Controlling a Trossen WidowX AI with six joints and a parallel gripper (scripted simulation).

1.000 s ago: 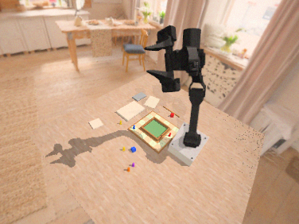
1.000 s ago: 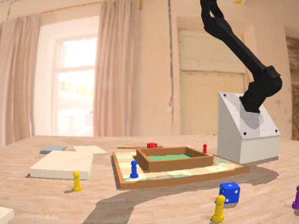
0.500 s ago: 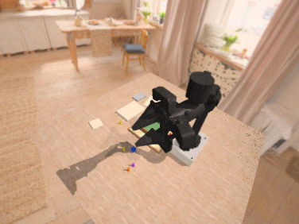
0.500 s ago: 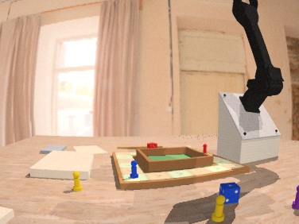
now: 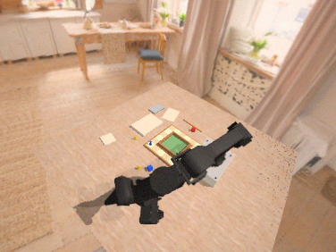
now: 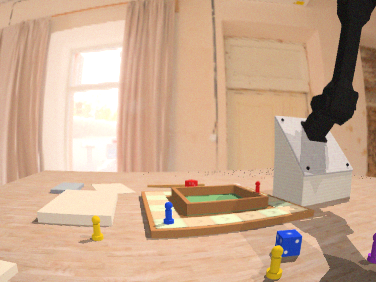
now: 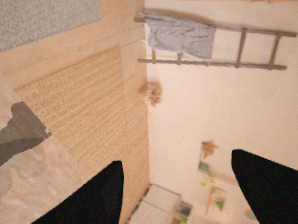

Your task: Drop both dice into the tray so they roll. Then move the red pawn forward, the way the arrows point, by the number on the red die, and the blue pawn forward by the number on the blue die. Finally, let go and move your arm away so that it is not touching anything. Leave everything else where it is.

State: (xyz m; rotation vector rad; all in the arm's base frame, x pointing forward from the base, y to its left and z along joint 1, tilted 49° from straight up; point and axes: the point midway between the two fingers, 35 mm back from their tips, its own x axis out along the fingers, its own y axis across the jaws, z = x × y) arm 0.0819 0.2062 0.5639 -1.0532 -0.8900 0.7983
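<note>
Right now the thin wooden stick is 230 mm ahead of my gripper tip, 830 mm to the right of it and 370 mm below it. From my gripper tip the other things lie so: purple pawn 90 mm ahead, 250 mm to the right, 360 mm below; then blue pawn 300 mm ahead, 450 mm to the right, 340 mm below; then red pawn 80 mm ahead, 600 mm to the right, 340 mm below.
</note>
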